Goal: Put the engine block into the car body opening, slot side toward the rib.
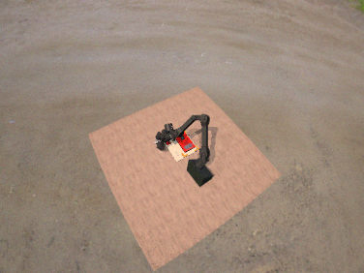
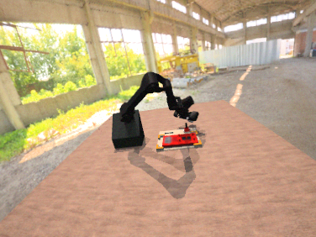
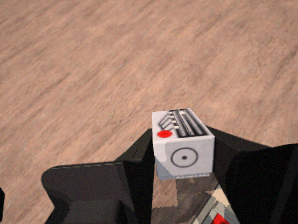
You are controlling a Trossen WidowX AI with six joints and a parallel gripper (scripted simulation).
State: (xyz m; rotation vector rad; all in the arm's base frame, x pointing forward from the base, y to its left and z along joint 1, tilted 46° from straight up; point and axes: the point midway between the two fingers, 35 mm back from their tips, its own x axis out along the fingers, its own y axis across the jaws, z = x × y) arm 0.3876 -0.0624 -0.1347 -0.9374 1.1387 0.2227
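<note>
The engine block lies 1 cm behind my gripper tip, 1 cm to the right of it and 1 cm above it. The rest, counted from my gripper tip: cream base plate: 13 cm behind, 17 cm to the right, 3 cm below.
</note>
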